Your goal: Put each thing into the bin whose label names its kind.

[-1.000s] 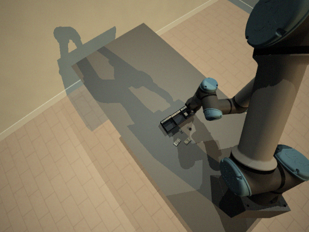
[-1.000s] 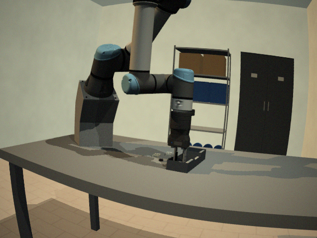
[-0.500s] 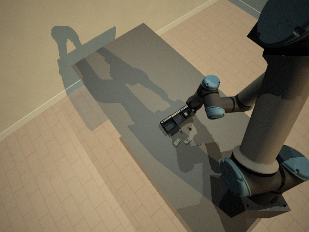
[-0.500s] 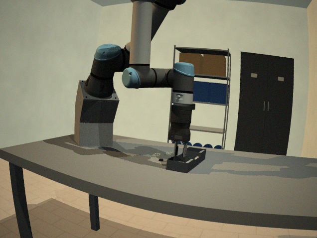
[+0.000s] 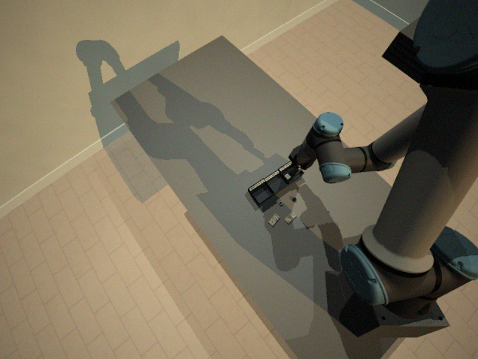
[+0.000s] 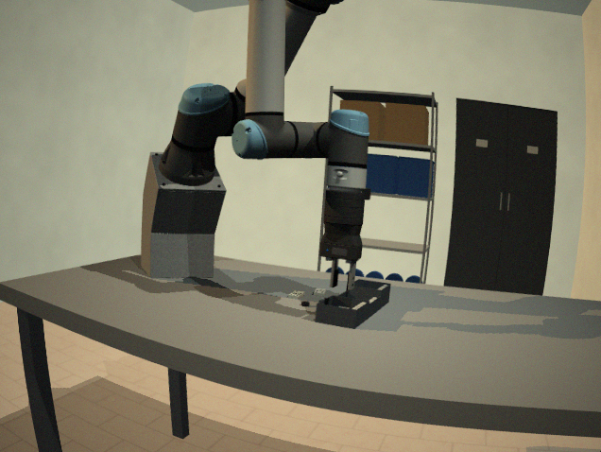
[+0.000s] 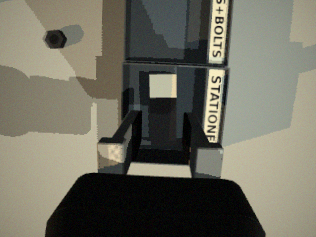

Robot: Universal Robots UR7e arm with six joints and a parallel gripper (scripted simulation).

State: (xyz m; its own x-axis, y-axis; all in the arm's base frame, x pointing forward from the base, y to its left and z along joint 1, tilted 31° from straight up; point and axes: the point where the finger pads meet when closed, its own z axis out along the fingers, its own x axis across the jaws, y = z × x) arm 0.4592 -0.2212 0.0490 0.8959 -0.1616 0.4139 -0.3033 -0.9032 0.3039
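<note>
My gripper is now 4 cm past the pale hex nut, 14 cm to the right of it and 8 cm above it. From my hand the other things lie so: dark hex nut (8 cm behind, 9 cm to the left, 8 cm below).
</note>
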